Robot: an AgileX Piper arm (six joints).
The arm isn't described. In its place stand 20 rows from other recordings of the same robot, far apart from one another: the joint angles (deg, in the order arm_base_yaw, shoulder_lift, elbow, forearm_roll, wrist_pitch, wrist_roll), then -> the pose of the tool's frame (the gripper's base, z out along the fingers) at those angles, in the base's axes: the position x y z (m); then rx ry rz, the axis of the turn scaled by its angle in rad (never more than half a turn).
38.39 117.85 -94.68 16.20 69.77 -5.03 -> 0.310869, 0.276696, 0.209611, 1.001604, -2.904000, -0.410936
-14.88 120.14 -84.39 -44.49 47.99 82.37 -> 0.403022, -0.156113, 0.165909, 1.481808, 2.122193, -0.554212
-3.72 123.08 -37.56 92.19 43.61 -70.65 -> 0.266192, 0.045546, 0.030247, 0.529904, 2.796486, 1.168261
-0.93 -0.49 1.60 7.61 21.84 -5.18 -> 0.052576, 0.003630, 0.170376, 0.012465, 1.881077, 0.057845
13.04 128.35 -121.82 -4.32 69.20 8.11 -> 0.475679, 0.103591, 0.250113, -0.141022, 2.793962, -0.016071
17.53 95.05 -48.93 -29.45 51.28 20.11 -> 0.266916, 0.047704, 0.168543, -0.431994, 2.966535, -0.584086
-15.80 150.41 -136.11 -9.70 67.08 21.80 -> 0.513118, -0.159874, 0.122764, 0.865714, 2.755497, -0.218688
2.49 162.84 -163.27 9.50 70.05 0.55 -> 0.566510, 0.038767, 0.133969, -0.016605, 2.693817, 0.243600
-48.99 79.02 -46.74 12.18 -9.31 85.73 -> 0.196784, -0.231027, 0.283808, 1.851460, 0.528088, 0.545580
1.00 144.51 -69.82 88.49 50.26 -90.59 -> 0.377176, 0.076545, -0.027228, -0.283919, 2.555518, 1.194670
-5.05 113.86 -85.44 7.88 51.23 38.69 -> 0.411978, -0.026641, 0.198999, 1.178875, 2.657064, 0.278732
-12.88 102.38 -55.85 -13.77 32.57 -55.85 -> 0.315590, -0.084125, 0.154285, -1.339220, 2.653483, -0.426756
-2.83 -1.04 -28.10 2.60 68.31 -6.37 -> -0.012402, 0.004454, 0.264350, -0.072946, 2.165286, -0.036916
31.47 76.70 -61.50 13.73 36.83 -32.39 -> 0.236826, 0.160137, 0.318873, -1.119864, 2.102431, 0.254135
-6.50 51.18 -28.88 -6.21 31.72 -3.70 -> 0.157146, -0.023114, 0.245205, -0.026830, 2.430907, -0.191437
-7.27 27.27 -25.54 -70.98 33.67 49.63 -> 0.085539, -0.058996, 0.310852, 0.255413, 1.751849, -0.795374
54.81 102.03 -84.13 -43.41 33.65 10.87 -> 0.265528, 0.316419, 0.303962, -1.278006, 1.781564, -0.170800
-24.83 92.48 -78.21 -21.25 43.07 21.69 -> 0.315530, -0.170813, 0.316881, 0.758591, 2.344968, -0.451804
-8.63 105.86 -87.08 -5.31 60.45 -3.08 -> 0.382406, -0.065448, 0.258460, 0.089459, 2.870900, -0.164857
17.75 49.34 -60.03 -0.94 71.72 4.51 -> 0.125764, 0.038769, 0.375888, -0.294893, 2.536617, 0.129067
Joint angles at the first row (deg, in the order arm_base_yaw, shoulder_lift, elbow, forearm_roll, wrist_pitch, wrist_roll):
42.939, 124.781, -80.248, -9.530, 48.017, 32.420
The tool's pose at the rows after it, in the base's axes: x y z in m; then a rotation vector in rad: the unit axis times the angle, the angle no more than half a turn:
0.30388, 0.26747, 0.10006, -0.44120, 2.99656, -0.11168
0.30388, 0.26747, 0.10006, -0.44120, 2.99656, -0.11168
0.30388, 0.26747, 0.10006, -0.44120, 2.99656, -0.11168
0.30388, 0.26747, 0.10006, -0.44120, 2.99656, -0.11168
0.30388, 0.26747, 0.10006, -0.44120, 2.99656, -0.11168
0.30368, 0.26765, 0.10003, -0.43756, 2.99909, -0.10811
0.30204, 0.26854, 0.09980, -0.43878, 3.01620, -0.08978
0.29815, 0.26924, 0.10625, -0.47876, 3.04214, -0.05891
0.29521, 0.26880, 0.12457, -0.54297, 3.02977, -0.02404
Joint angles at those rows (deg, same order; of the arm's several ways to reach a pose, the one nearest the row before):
42.939, 124.781, -80.249, -9.530, 48.017, 32.419
42.939, 124.781, -80.249, -9.530, 48.017, 32.419
42.939, 124.781, -80.249, -9.530, 48.017, 32.419
42.939, 124.781, -80.249, -9.530, 48.017, 32.419
42.939, 124.781, -80.249, -9.530, 48.017, 32.419
42.939, 124.781, -80.250, -9.301, 48.018, 32.419
42.939, 124.782, -80.250, -7.755, 48.284, 31.440
42.940, 123.812, -80.248, -4.955, 49.842, 28.196
42.939, 121.163, -80.248, -3.473, 51.558, 24.718

